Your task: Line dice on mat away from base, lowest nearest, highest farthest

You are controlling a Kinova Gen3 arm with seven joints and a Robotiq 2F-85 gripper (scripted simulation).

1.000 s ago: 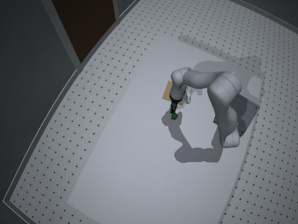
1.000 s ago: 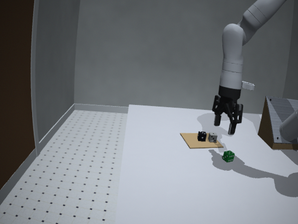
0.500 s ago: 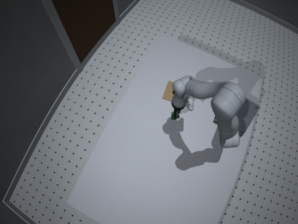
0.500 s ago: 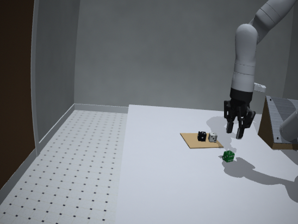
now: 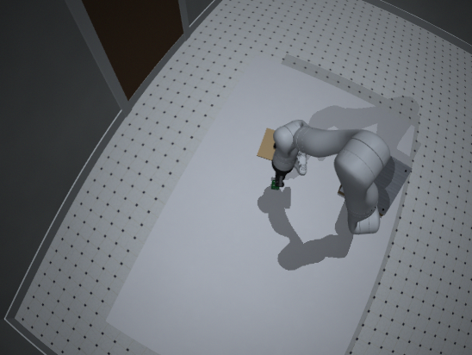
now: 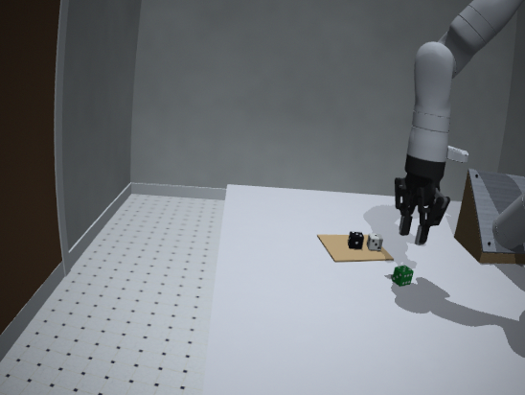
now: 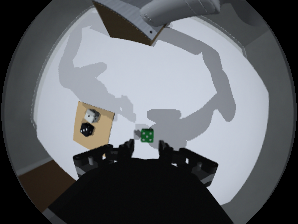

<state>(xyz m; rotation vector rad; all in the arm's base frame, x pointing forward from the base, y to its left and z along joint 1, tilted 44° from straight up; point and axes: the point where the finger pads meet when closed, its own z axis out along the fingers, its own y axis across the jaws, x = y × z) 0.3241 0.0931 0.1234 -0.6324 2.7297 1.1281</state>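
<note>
Right now the green die is 9 cm below my hand. Also, from my hand: black die: 8 cm ahead, 16 cm to the right, 9 cm below; white die: 3 cm ahead, 16 cm to the right, 9 cm below; tan mat: 8 cm ahead, 16 cm to the right, 11 cm below.
</note>
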